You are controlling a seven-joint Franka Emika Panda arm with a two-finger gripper.
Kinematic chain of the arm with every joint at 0, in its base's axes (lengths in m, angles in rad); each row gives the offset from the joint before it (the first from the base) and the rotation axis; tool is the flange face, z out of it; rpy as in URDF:
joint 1: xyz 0 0 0.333 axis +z
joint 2: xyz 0 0 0 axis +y
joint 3: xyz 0 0 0.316 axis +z
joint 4: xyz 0.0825 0 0 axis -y
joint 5: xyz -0.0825 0 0.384 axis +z
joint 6: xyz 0 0 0 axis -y
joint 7: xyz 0.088 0 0 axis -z
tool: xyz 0 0 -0.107 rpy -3.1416 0 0
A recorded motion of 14 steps. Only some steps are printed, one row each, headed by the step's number.
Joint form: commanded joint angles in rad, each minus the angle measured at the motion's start. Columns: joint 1, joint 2, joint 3, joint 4, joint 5, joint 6, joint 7.
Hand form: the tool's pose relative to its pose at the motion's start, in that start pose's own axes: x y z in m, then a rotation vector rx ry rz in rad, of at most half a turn. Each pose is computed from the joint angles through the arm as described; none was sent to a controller.
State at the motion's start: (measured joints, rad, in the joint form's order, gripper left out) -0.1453 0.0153 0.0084 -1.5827 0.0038 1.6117 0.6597
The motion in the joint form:
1: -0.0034 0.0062 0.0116 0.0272 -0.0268 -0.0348 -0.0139
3: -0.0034 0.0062 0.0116 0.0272 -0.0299 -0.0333 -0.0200
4: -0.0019 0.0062 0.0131 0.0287 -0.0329 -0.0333 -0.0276
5: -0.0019 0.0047 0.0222 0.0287 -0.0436 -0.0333 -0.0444
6: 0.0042 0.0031 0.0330 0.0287 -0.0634 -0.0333 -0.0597
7: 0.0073 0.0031 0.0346 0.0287 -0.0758 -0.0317 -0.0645
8: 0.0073 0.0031 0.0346 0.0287 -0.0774 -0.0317 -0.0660
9: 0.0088 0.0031 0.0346 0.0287 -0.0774 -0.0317 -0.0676
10: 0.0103 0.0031 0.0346 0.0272 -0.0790 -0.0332 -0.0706
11: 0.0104 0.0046 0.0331 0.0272 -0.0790 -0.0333 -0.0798
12: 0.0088 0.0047 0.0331 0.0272 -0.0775 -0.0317 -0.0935
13: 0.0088 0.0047 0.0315 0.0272 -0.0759 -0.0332 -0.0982
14: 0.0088 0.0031 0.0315 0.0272 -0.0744 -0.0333 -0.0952
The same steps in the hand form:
1: -0.0019 -0.0007 -0.0064 -0.0293 0.0052 -0.0225
3: -0.0015 -0.0006 -0.0065 -0.0309 0.0081 -0.0287
4: -0.0023 -0.0017 -0.0072 -0.0323 0.0110 -0.0393
5: -0.0051 -0.0045 -0.0081 -0.0398 0.0184 -0.0653
6: -0.0100 -0.0099 -0.0091 -0.0544 0.0314 -0.0977
7: -0.0107 -0.0111 -0.0093 -0.0632 0.0401 -0.1074
8: -0.0106 -0.0109 -0.0093 -0.0645 0.0410 -0.1089
9: -0.0111 -0.0116 -0.0093 -0.0645 0.0410 -0.1120
10: -0.0117 -0.0120 -0.0085 -0.0676 0.0395 -0.1165
11: -0.0109 -0.0116 -0.0076 -0.0688 0.0378 -0.1243
12: -0.0103 -0.0112 -0.0077 -0.0670 0.0377 -0.1365
13: -0.0100 -0.0105 -0.0075 -0.0667 0.0353 -0.1395
14: -0.0104 -0.0104 -0.0084 -0.0646 0.0358 -0.1364

